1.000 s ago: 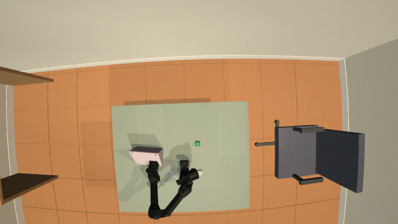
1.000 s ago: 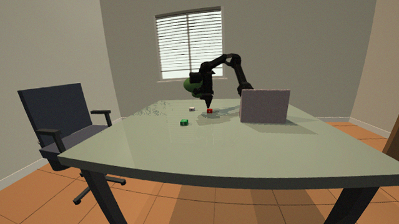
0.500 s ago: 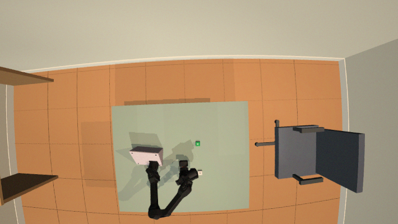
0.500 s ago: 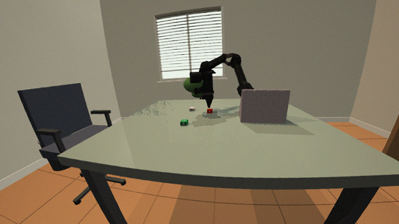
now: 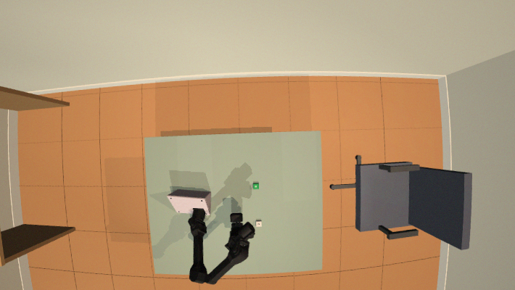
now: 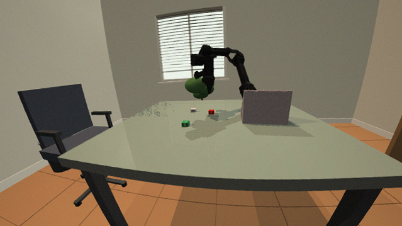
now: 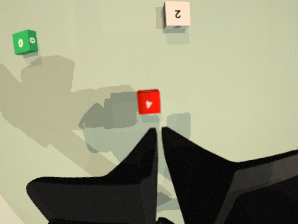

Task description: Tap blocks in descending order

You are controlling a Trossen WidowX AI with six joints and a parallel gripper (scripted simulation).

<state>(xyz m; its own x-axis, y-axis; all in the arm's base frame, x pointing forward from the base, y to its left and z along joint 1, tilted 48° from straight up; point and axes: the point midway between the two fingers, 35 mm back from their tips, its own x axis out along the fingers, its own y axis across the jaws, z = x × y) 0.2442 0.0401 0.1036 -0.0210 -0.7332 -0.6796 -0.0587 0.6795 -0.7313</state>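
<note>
Now: gripper tip 11 cm short of the white block, 3 cm to the left of it and 11 cm above it. Also, from my gripper tip: green block: 9 cm ahead, 20 cm to the left, 11 cm below; then red block: 1 cm behind, 11 cm below.
</note>
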